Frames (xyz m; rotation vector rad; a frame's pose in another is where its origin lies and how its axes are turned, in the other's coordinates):
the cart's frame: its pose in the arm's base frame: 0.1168 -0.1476 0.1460 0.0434 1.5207 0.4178
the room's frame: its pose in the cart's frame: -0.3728 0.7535 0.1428 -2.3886 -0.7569 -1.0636
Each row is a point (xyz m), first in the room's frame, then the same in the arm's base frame.
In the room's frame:
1: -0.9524 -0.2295 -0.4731
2: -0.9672 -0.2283 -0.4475
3: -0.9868 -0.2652 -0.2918
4: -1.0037 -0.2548 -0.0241
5: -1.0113 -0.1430 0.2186
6: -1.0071 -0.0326 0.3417
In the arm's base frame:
1: -0.2172 -0.2462 1.4840
2: -0.2460 -0.2423 1.4787
3: -0.3758 -0.1496 1.4551
4: -0.5852 -0.0213 1.3467
5: -0.7665 0.0423 1.1608
6: -0.8512 0.0493 1.0189

